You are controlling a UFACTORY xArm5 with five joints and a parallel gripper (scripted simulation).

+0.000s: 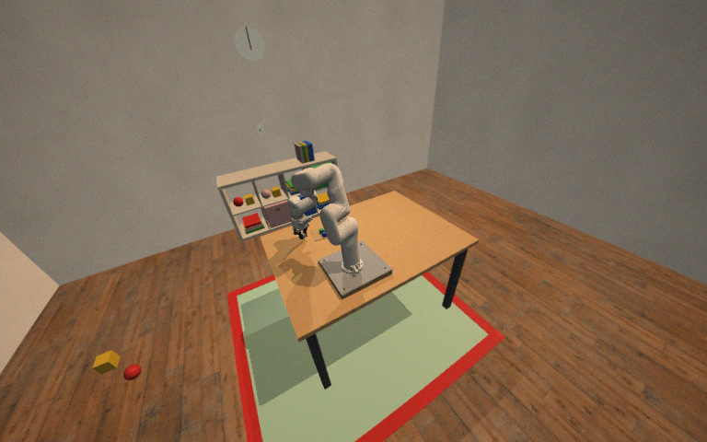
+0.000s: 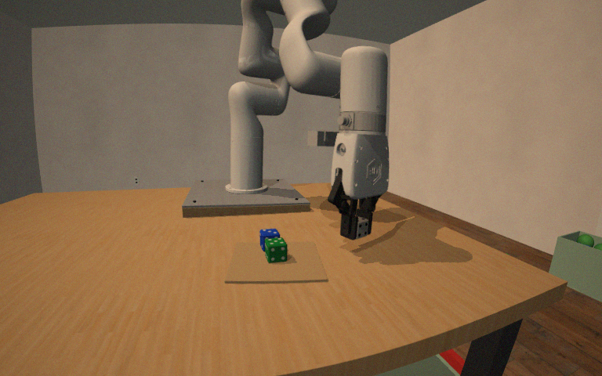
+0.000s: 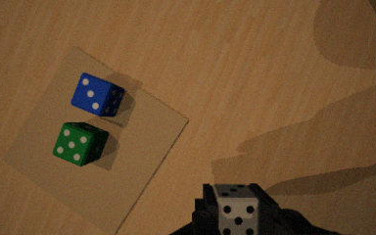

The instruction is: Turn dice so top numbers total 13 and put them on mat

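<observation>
Now: the green die 10 mm ahead of my hand, 140 mm to the right of it and 30 mm below it. The rest, counted from my hand: blue die (30 mm behind, 140 mm to the right, 30 mm below); then white die (10 mm below); then tan mat (10 mm ahead, 140 mm to the right, 50 mm below).
</observation>
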